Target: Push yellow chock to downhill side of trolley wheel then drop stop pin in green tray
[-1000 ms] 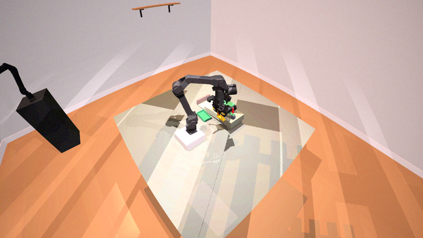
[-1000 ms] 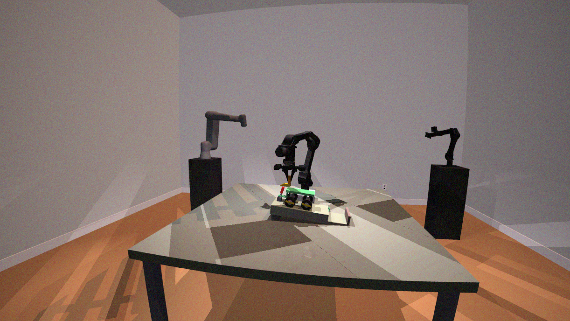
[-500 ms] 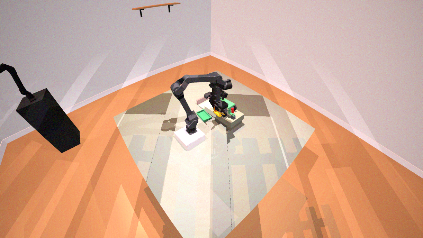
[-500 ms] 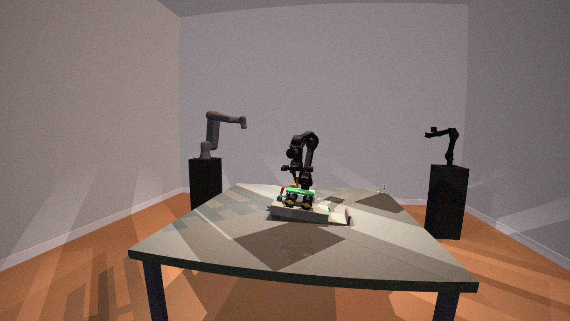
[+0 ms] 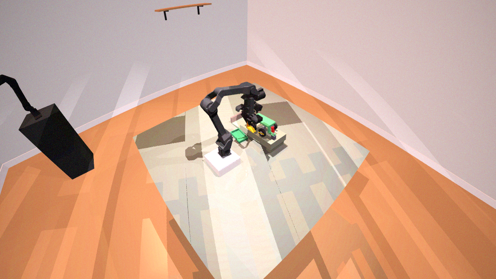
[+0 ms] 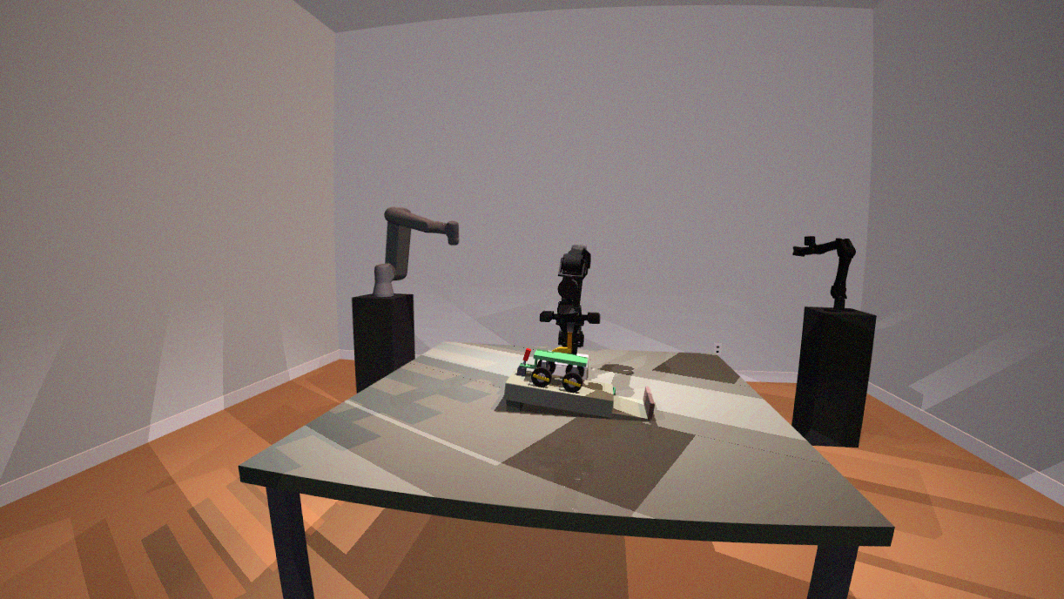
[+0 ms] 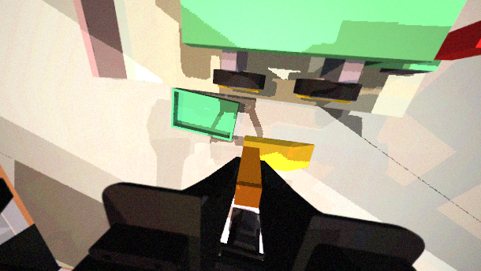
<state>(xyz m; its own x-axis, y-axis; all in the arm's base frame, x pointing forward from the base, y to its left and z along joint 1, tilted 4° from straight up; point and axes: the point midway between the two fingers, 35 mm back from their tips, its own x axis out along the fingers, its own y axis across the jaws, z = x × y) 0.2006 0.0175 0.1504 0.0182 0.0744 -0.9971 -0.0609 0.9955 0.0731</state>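
The red-headed stop pin is 100 mm ahead of my gripper tip, 120 mm to the right of it and 40 mm below it. Round my gripper tip: trolley (120 mm ahead, 10 mm to the right, 50 mm below); yellow chock (20 mm to the right, 10 mm below); beige ramp (120 mm ahead, 10 mm to the right, 120 mm below).
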